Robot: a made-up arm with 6 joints.
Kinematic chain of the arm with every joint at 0, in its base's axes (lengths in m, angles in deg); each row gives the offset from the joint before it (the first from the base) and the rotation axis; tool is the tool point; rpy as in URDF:
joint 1: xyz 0 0 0.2 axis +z
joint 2: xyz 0 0 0 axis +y
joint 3: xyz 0.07 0 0.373 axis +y
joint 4: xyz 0.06 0 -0.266 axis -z
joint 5: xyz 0 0 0 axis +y
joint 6: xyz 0.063 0 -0.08 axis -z
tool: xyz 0 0 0 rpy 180 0 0
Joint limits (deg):
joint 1: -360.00..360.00
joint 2: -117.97..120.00
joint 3: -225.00..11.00
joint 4: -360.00..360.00
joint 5: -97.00..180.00
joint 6: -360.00..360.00
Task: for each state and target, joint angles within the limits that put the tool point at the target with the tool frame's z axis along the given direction. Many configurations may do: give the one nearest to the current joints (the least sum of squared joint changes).
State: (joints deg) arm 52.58 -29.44 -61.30 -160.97 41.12 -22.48
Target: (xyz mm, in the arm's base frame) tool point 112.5 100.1 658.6 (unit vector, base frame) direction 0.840 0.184 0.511
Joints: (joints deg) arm 36.56 -41.49 -62.10 -131.55 28.09 -22.48
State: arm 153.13 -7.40 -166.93 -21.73 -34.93 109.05
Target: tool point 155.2 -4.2 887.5 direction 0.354 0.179 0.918
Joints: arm 161.76 -25.90 -135.53 26.71 -38.66 109.05
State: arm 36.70 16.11 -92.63 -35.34 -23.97 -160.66
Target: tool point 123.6 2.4 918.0 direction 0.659 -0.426 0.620
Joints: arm -9.37 -15.13 -129.07 -54.77 22.53 -160.66
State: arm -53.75 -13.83 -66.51 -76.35 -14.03 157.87
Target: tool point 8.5 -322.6 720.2 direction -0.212 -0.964 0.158
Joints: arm -98.04 -12.48 -88.08 -71.51 4.54 157.87
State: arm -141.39 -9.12 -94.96 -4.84 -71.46 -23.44
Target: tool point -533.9 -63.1 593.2 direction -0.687 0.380 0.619
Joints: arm -166.36 34.83 -122.36 39.55 -56.57 -23.44
